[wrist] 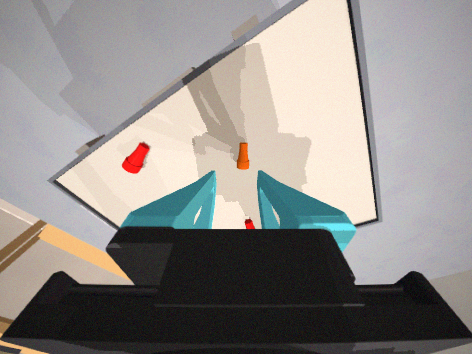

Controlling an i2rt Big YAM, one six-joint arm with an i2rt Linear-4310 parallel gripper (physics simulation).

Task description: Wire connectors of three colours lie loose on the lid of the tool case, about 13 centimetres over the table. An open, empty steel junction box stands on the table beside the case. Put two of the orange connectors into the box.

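Places are measured from the arm's base along level axes (x ahead, y left, z up), in centimetres.
Pixels of known places: gripper, fingertip midpoint: (236, 177).
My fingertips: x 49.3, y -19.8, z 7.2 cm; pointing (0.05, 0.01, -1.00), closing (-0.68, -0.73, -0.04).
Ahead of a thing's pixels: the offset from my fingertips to its top centre. "*": to the spot under its first point. Level surfaces: height alone.
An orange connector {dx +0.3, dy -0.9, dz -1.4 cm} (243, 156) lies on the cream lid {* dx +0.3, dy -8.4, dz -2.6 cm} (320, 90) of the tool case, its narrow end toward the top of the view. My gripper (236, 177) is partly open with nothing between its teal fingers. It hangs above the lid, and the orange connector shows just beyond the fingertips, in line with the gap between them. A red connector {dx +6.6, dy +6.3, dz -1.0 cm} (136, 158) lies on the lid to the left. Part of another red connector {dx -7.7, dy +4.9, dz -1.0 cm} (249, 224) shows between the fingers, lower down on the lid, partly hidden by the gripper body. The junction box does not show in this view.
The case's grey edge {* dx -4.7, dy -9.8, dz -2.2 cm} (369, 130) runs down the right side of the lid, and latches or hinges {* dx +6.6, dy -6.7, dz -3.1 cm} (245, 28) stick out along its upper left edge. The bluish grey table {dz -16.0 cm} (425, 100) surrounds the case. A tan and brown structure (75, 245) shows at the lower left.
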